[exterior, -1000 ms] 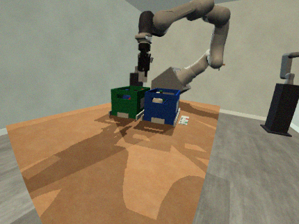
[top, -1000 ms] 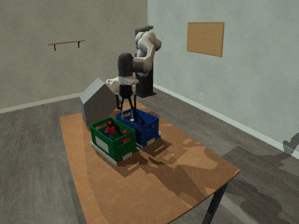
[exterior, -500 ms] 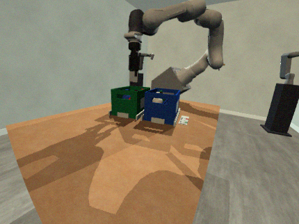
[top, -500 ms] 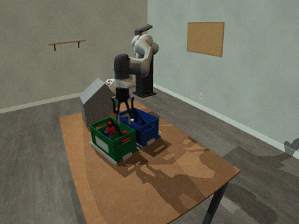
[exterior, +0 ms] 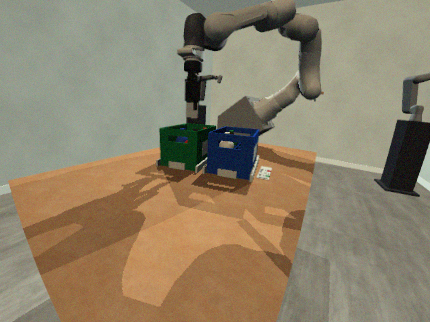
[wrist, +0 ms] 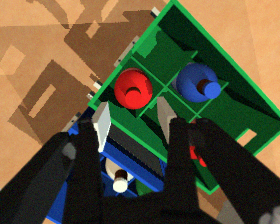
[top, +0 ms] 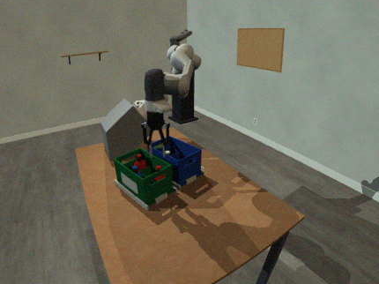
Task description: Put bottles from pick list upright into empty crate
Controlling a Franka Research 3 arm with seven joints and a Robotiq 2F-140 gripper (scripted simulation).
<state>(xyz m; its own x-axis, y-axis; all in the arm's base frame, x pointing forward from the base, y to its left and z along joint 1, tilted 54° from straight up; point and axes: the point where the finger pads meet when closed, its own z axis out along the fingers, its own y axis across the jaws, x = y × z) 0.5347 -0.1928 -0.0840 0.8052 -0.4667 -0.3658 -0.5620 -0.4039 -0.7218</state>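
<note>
Now: hand 170 mm above the green crate, 80 mm past it and 60 mm to the left of it. The rest, counted from my hand: white bottle 170 mm below, 130 mm to the left, 110 mm behind; blue crate 170 mm to the left, 170 mm below, 120 mm behind; blue-capped bottle 170 mm below, 100 mm to the right, 70 mm behind.
</note>
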